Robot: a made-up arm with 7 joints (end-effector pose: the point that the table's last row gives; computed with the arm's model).
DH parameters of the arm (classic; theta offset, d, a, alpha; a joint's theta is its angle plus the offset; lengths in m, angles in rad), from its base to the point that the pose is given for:
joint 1: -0.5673 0 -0.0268 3.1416
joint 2: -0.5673 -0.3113 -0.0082 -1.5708
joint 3: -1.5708 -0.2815 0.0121 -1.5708
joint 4: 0 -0.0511 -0.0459 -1.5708
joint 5: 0 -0.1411 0.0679 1.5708
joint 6: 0 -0.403 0.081 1.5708
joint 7: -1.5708 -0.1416 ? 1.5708
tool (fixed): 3.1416 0.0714 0 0
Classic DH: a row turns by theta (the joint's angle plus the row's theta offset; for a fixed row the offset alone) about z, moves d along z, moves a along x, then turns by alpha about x.
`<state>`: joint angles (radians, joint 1 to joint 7).
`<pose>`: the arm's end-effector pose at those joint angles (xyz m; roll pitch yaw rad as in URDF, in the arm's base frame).
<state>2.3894 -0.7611 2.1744 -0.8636 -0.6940 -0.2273 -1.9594</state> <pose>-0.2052 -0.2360 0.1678 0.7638 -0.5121 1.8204</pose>
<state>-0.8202 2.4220 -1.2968 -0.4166 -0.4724 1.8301 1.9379</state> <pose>0.1471 -0.3945 0.7423 0.7469 -0.2100 1.4324</pose>
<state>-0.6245 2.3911 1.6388 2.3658 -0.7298 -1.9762 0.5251</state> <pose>0.1865 -0.8076 -0.1238 1.9123 -0.8849 1.5881</pose>
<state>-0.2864 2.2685 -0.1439 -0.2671 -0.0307 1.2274 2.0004</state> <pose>0.6111 -0.1365 0.2991 1.7328 -0.5998 1.7218</pose>
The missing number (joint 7, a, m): 0.2283
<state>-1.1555 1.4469 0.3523 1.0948 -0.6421 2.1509 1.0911</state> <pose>0.6949 -0.0346 0.0151 -2.7510 0.4552 -2.8724</pose>
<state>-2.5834 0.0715 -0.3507 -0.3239 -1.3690 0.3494 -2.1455</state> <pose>0.2918 -0.0863 0.2169 -0.2858 1.1911 -2.5125</pose>
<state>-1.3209 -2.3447 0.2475 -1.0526 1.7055 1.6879 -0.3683</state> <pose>-0.6188 0.3617 0.8104 0.4449 0.8762 -0.3776</pose>
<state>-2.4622 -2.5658 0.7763 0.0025 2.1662 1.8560 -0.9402</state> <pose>-0.0961 -0.0501 0.7760 2.9360 0.5678 1.2745</pose>
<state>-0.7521 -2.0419 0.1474 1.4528 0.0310 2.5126 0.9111</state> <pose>-0.1932 -0.5754 0.1092 -2.2008 0.4625 2.0221</pose>
